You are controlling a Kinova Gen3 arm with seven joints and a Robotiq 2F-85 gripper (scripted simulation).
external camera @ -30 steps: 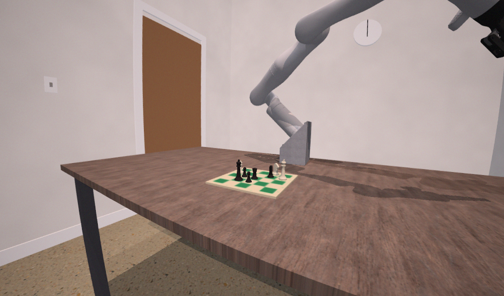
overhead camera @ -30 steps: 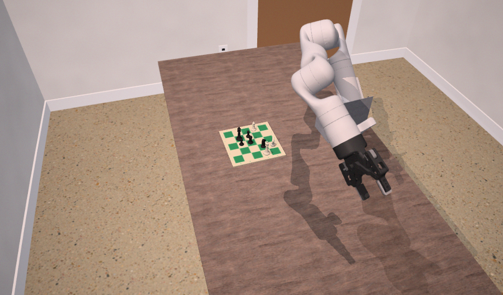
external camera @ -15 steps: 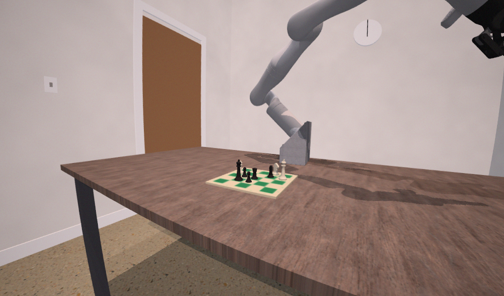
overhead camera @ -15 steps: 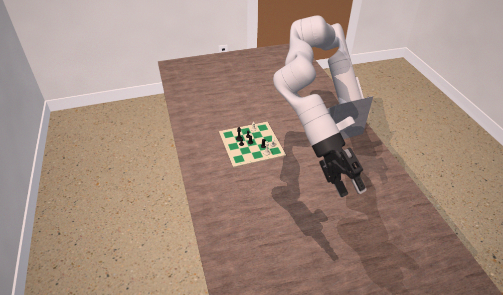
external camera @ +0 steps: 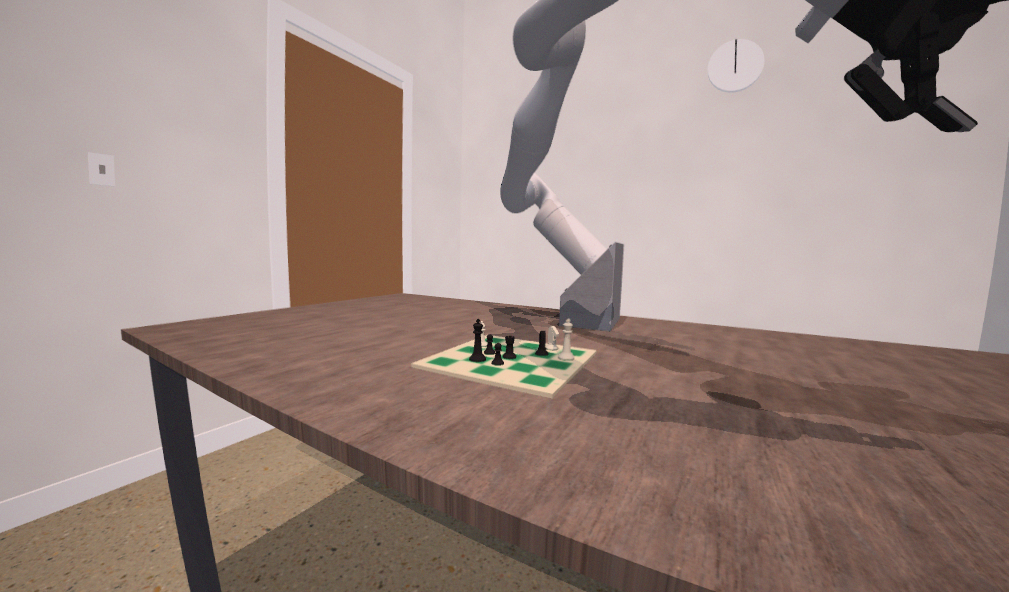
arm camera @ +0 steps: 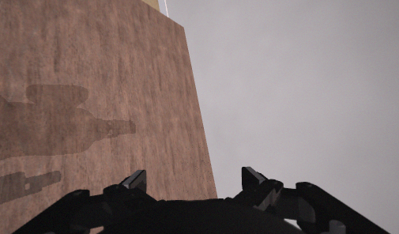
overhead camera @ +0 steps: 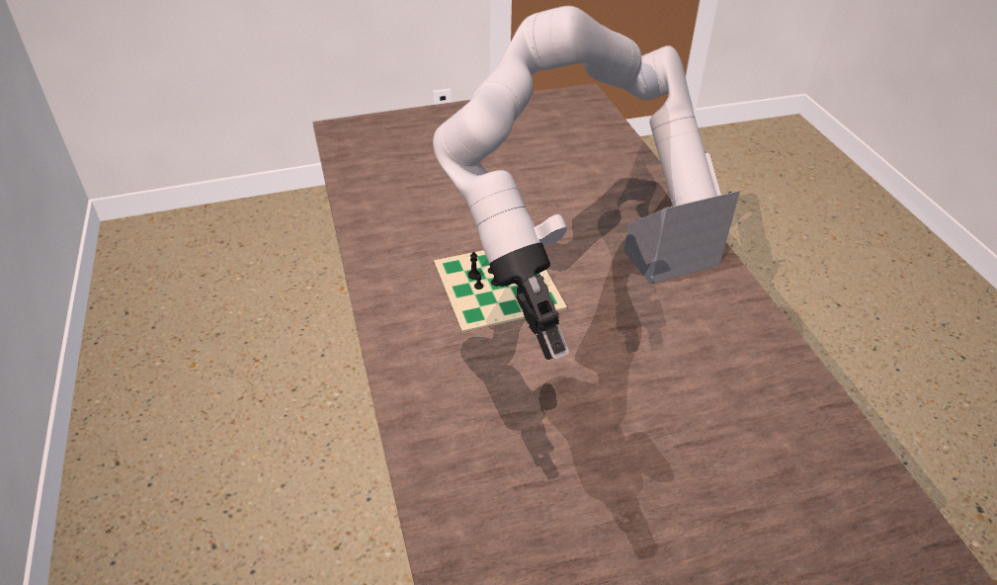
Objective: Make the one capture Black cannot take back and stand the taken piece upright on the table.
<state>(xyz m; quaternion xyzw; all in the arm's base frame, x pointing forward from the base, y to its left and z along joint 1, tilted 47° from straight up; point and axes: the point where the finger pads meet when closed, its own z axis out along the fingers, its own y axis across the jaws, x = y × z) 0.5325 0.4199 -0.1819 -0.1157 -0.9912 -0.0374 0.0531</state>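
My gripper is now 16 cm past the white pawn, 55 cm to the left of it and 30 cm above it. Also, from my hand: cream chessboard 12 cm behind, 48 cm to the right, 32 cm below; then black king 8 cm behind, 52 cm to the right, 29 cm below.
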